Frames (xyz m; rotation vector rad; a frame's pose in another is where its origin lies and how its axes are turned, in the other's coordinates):
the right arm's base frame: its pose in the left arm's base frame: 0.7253 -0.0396 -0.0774 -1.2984 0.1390 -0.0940
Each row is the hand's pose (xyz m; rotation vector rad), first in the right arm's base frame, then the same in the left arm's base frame.
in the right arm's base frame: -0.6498 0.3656 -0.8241 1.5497 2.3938 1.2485
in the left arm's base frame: -0.0478 -0.6310 -0.6137 1.1954 2.2291 -0.4799
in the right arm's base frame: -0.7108 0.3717 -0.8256 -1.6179 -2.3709 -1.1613
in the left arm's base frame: -0.1083 -0.6218 -0.6169 1.3128 2.1875 -0.5339
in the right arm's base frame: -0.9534 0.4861 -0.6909 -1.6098 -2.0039 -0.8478
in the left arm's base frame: -0.3281 -0.4273 -0.6797 1.8495 2.0697 -0.6392
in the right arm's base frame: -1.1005 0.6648 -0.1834 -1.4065 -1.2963 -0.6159
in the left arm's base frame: -0.3961 0.1255 -0.7114 -2.4731 -1.5665 0.4106
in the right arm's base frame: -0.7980 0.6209 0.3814 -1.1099 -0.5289 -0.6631
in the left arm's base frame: -0.0091 0.6070 -0.5359 -2.3823 -0.8107 -0.2536
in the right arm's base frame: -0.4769 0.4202 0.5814 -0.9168 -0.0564 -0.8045
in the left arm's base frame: 0.3409 0.6966 -0.3060 -2.2055 -0.4538 -0.7464
